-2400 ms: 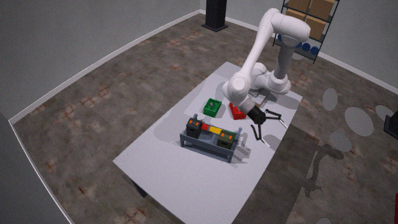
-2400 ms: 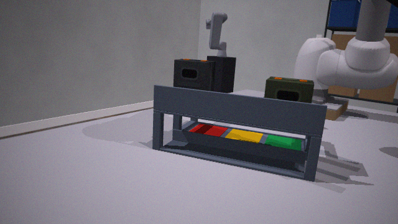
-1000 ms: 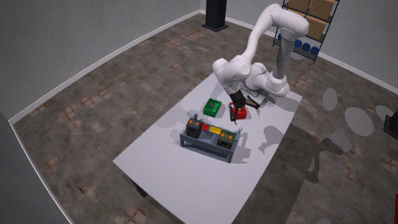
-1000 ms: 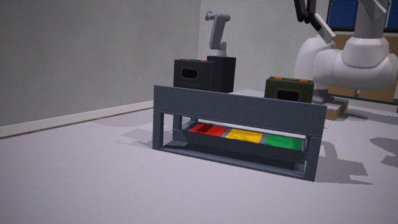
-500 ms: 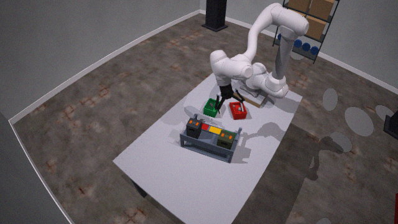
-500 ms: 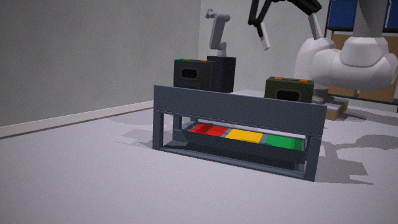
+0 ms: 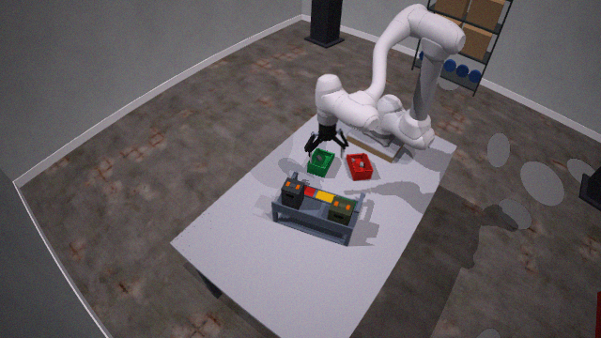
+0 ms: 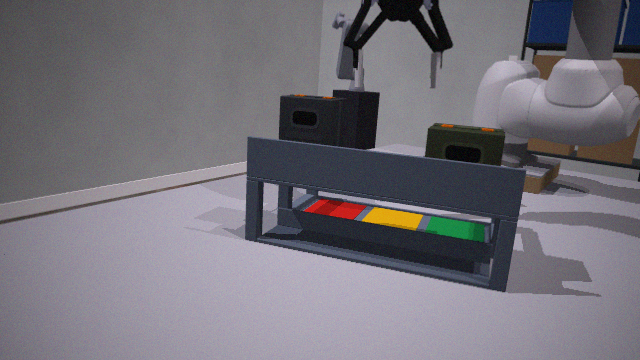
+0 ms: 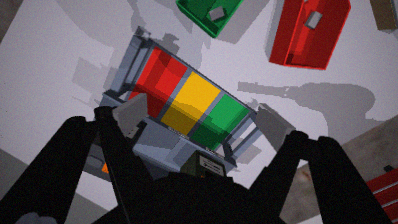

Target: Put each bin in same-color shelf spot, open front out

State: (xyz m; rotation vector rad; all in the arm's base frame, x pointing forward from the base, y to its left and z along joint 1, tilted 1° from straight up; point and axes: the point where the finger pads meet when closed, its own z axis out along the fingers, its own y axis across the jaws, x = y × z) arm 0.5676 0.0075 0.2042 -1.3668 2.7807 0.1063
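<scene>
My hand is 26 cm past the red bin, 21 cm above it and 4 cm to the right of it. Round my hand: olive box 20 cm to the left, 13 cm ahead, 10 cm below; green bin 21 cm below, 14 cm behind, 13 cm to the right; dark grey box 21 cm ahead, 9 cm below, 1 cm to the right.
</scene>
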